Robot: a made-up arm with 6 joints. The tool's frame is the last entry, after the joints.
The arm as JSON. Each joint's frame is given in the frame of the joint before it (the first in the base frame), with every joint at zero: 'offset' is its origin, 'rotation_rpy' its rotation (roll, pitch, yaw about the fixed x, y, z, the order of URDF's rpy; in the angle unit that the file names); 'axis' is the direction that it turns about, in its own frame. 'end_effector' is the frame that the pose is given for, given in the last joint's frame.
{
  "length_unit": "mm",
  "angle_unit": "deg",
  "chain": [
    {
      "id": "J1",
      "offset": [
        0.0,
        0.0,
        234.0
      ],
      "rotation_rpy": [
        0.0,
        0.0,
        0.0
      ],
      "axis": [
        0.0,
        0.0,
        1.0
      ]
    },
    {
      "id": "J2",
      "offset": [
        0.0,
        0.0,
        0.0
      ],
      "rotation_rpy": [
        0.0,
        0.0,
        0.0
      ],
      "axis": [
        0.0,
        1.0,
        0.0
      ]
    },
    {
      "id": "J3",
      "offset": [
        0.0,
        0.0,
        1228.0
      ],
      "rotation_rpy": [
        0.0,
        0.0,
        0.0
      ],
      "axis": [
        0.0,
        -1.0,
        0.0
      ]
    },
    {
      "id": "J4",
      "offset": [
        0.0,
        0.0,
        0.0
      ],
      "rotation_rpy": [
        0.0,
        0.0,
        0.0
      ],
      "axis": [
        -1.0,
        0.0,
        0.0
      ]
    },
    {
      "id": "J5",
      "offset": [
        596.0,
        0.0,
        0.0
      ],
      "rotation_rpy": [
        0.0,
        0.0,
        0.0
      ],
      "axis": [
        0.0,
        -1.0,
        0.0
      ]
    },
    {
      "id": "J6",
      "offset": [
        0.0,
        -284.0,
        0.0
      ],
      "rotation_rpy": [
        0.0,
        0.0,
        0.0
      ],
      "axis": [
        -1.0,
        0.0,
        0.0
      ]
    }
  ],
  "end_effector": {
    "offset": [
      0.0,
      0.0,
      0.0
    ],
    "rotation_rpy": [
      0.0,
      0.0,
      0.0
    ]
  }
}
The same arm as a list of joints. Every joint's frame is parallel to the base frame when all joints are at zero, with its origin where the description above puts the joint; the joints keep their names.
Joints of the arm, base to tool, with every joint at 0 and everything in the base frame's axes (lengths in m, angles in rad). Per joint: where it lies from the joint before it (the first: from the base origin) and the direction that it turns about. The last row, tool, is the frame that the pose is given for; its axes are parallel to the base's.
J1: axis +z origin 0 0 0.234
J2: axis +y origin 0 0 0
J3: axis -y origin 0 0 1.228
J4: axis -x origin 0 0 0
J5: axis -y origin 0.596 0 0
J6: axis -x origin 0 -0.284 0
tool: origin 0 0 0

